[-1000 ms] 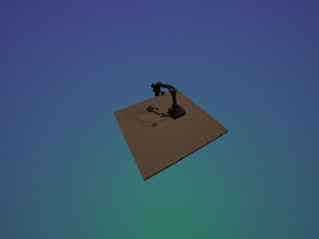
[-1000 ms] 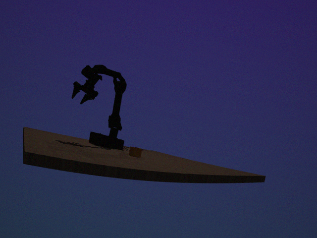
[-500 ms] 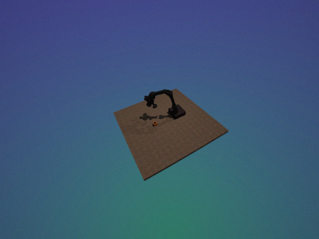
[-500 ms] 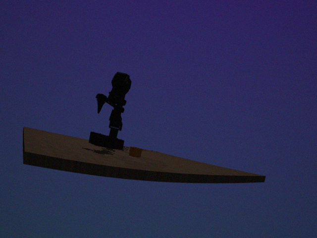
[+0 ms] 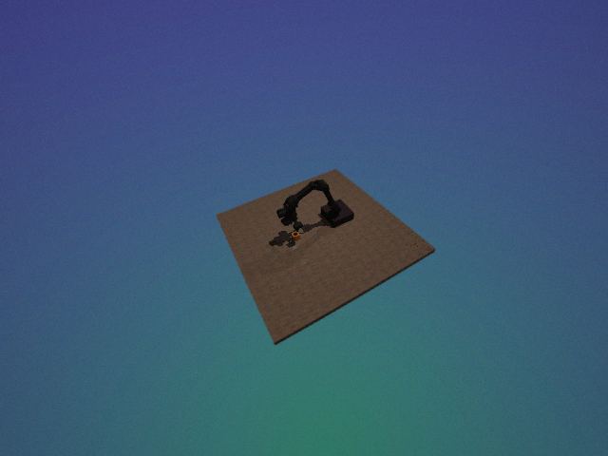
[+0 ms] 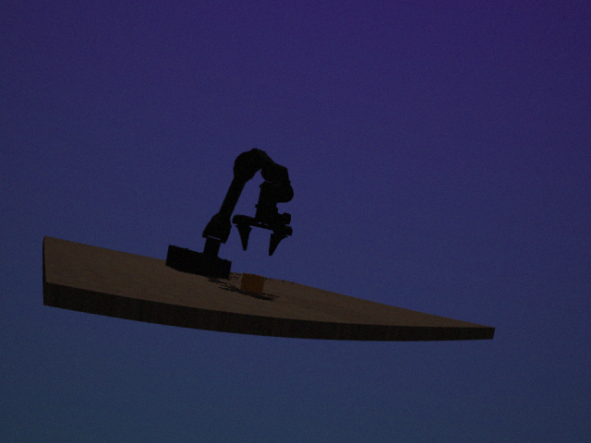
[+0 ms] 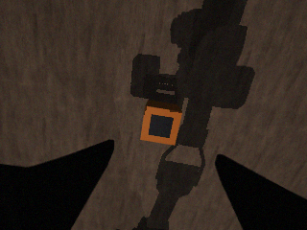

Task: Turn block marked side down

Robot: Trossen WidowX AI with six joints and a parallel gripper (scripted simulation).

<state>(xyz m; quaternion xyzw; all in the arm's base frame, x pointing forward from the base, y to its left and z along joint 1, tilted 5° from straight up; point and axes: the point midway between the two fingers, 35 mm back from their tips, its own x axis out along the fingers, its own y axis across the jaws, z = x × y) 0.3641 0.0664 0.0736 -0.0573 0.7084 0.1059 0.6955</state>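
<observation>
Now: the orange block 80 mm below my gripper tip.
</observation>
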